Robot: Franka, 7 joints.
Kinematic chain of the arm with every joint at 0, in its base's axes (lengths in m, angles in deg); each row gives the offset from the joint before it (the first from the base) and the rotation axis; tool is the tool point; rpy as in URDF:
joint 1: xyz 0 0 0.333 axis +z
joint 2: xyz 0 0 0 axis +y
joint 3: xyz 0 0 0.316 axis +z
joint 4: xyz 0.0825 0 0 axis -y
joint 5: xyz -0.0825 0 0.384 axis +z
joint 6: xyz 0 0 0 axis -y
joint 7: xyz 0.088 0 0 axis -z
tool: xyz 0 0 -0.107 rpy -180 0 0
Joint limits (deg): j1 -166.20..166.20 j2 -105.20..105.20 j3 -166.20..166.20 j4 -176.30..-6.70 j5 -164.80..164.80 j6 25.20..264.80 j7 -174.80..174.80
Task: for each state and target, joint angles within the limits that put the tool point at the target. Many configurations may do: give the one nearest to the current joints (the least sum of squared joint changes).
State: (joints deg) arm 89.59 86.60 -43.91 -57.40 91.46 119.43 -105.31
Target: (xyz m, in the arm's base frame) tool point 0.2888 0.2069 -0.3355
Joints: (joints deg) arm 60.54 105.20 -18.28 -80.30 92.63 126.49 -105.31
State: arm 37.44 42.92 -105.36 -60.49 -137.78 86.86 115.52
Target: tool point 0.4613 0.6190 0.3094
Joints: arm 64.39 99.61 -98.08 -36.31 -143.86 56.04 115.52
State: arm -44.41 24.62 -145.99 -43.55 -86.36 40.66 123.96
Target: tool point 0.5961 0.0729 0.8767
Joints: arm 1.30 60.96 -163.31 -22.10 -101.47 86.42 123.96
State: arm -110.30 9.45 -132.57 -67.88 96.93 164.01 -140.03
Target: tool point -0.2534 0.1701 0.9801
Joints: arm -101.91 38.39 -141.02 -83.23 102.28 181.68 -140.03
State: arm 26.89 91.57 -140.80 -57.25 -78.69 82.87 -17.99
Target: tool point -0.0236 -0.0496 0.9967
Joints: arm 23.01 50.71 -163.68 -86.61 -72.64 78.63 -17.99
